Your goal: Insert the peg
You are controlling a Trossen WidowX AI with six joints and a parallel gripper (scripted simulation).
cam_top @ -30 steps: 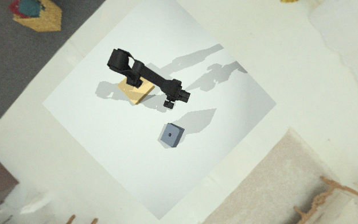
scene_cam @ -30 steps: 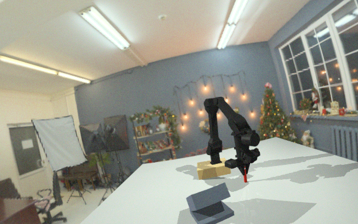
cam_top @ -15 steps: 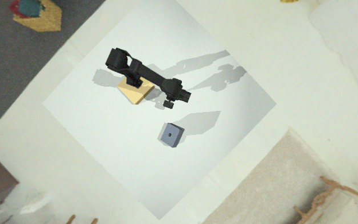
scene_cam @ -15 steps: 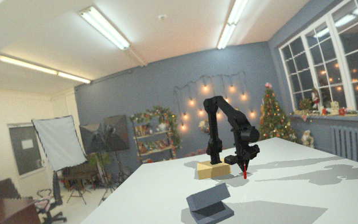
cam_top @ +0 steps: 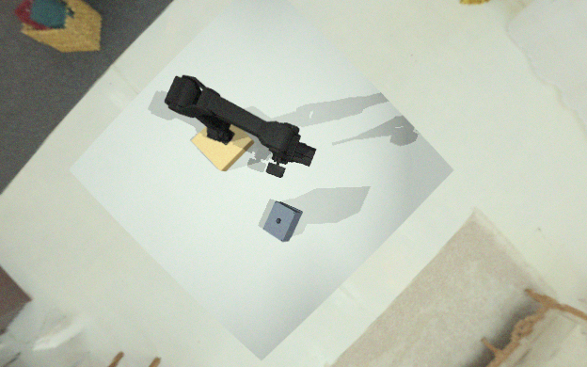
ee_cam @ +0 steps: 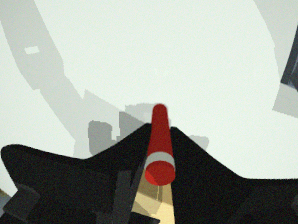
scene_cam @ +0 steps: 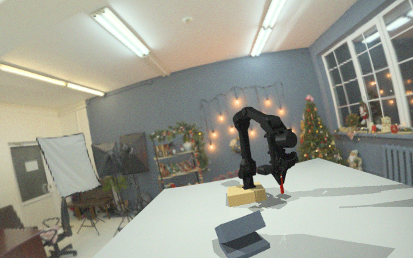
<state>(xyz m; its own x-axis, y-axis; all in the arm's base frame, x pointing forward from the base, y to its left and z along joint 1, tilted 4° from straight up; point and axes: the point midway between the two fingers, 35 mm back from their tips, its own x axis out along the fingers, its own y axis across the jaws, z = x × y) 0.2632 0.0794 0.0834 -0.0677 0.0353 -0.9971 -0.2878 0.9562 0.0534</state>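
The grey-blue sloped panel lies 160 mm ahead of my gripper tip, 230 mm to the right of it and 50 mm below it. From my gripper tip the other things lie so: round red peg 20 mm above.
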